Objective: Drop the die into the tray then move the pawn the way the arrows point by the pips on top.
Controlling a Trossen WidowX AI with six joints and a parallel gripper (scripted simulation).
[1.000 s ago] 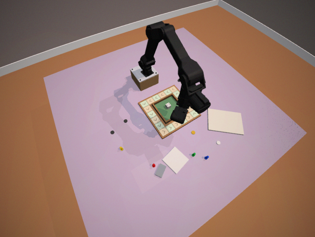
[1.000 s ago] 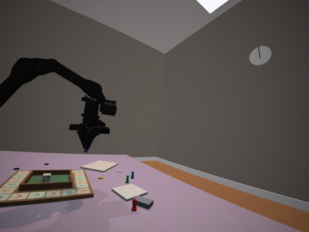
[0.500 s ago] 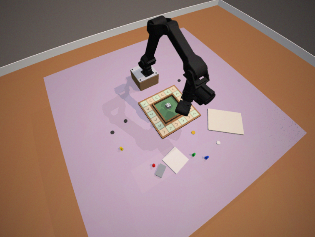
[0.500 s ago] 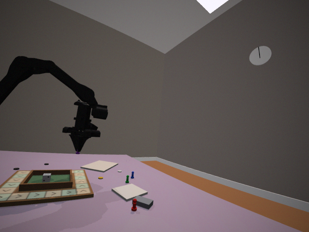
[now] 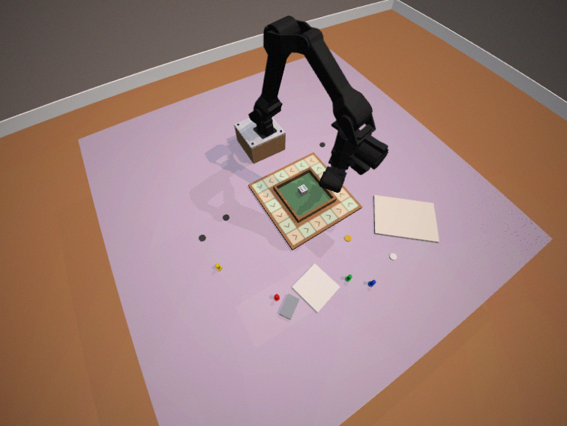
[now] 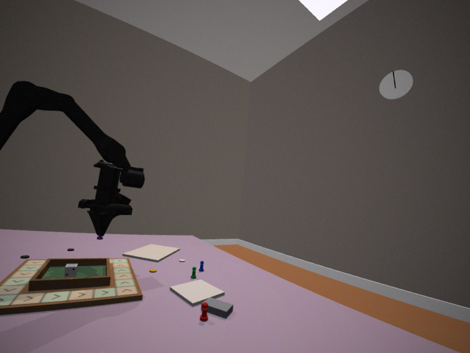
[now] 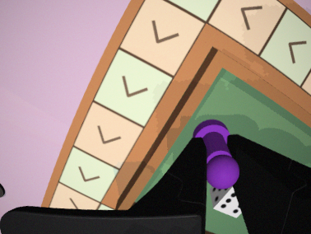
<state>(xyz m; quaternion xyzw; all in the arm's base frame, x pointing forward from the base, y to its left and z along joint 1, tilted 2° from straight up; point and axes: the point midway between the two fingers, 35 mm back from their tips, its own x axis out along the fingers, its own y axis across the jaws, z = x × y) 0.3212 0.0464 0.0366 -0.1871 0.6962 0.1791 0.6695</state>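
The white die is 60 mm behind my gripper tip, 70 mm to the right of it and 80 mm below it. The rest, counted from my gripper tip: green dice tray (50 mm behind, 70 mm to the right, 90 mm below); purple pawn (10 mm above); yellow disc (160 mm ahead, 50 mm to the right, 100 mm below).
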